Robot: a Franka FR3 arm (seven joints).
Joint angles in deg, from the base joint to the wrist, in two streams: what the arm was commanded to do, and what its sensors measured. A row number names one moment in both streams.
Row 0, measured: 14.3 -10.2 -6.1 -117.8 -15.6 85.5 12.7
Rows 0 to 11, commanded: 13.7 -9.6 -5.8 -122.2 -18.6 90.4 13.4; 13.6 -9.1 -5.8 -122.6 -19.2 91.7 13.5; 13.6 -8.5 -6.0 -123.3 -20.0 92.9 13.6; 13.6 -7.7 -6.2 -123.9 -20.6 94.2 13.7; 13.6 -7.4 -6.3 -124.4 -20.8 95.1 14.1; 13.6 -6.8 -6.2 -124.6 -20.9 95.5 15.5; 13.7 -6.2 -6.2 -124.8 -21.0 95.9 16.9; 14.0 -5.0 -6.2 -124.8 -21.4 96.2 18.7; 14.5 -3.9 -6.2 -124.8 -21.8 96.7 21.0; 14.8 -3.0 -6.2 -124.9 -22.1 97.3 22.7; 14.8 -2.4 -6.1 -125.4 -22.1 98.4 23.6; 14.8 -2.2 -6.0 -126.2 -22.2 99.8 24.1
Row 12, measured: 14.2 -3.6 -6.2 -124.4 -20.7 96.5 20.4
